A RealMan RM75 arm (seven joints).
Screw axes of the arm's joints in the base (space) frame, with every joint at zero. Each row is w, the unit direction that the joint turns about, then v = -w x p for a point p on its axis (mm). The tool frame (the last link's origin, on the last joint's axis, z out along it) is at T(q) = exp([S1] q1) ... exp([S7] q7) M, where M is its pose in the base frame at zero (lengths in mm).
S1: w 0 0 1 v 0 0 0
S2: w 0 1 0 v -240.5 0 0
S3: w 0 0 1 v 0 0 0
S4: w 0 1 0 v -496.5 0 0
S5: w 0 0 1 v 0 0 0
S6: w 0 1 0 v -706.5 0 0
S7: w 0 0 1 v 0 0 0
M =
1 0 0 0
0 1 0 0
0 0 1 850.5
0 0 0 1
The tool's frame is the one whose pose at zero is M.
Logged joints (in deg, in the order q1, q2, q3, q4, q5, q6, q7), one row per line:
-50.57 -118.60 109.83 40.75 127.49 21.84 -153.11
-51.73 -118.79 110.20 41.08 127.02 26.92 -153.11
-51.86 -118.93 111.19 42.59 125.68 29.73 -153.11
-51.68 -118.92 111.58 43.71 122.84 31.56 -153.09
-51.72 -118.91 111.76 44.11 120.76 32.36 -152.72
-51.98 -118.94 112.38 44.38 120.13 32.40 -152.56
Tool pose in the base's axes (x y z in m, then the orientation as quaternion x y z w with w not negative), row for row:
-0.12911 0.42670 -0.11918 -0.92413 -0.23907 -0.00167 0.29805
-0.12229 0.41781 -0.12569 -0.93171 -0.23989 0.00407 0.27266
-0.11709 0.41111 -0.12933 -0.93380 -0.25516 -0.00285 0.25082
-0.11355 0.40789 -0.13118 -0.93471 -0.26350 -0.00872 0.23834
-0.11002 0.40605 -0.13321 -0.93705 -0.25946 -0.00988 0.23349
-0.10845 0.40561 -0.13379 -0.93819 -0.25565 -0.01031 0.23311
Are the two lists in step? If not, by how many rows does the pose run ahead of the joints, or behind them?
The pose runs 1 row ahead of the joints: the pose in row i belongs to the joints in row i + 1.
